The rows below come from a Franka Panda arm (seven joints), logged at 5 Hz.
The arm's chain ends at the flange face. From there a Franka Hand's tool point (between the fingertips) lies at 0.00 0.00 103.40 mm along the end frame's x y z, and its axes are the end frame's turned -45 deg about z.
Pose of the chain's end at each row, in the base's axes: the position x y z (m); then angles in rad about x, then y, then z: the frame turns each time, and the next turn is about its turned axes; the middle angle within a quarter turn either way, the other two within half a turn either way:
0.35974 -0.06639 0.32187 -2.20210 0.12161 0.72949
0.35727 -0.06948 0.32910 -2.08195 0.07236 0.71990
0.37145 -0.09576 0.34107 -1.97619 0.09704 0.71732
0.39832 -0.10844 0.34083 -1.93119 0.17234 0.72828
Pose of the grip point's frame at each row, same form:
0.37228 0.01646 0.26129 -2.20210 0.12161 -0.05591
0.36475 0.02047 0.27865 -2.08195 0.07236 -0.06550
0.38147 -0.00119 0.30048 -1.97619 0.09704 -0.06808
0.41605 -0.01312 0.30491 -1.93119 0.17234 -0.05712

